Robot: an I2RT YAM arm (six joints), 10 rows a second.
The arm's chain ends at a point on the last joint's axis. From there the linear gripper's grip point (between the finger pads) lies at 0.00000 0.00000 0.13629 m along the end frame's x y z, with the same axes.
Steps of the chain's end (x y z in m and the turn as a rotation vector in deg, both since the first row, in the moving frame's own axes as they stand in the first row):
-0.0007, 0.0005, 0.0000, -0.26, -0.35, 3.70
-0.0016, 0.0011, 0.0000, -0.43, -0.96, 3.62
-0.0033, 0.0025, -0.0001, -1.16, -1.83, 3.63
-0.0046, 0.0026, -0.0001, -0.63, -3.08, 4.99
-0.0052, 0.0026, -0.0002, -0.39, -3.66, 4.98
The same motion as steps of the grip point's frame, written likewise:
-0.0016, 0.0011, 0.0000, -0.26, -0.35, 3.70
-0.0039, 0.0020, 0.0000, -0.43, -0.96, 3.62
-0.0077, 0.0051, -0.0002, -1.16, -1.83, 3.63
-0.0120, 0.0038, -0.0003, -0.63, -3.08, 4.99
-0.0139, 0.0031, -0.0005, -0.39, -3.66, 4.98

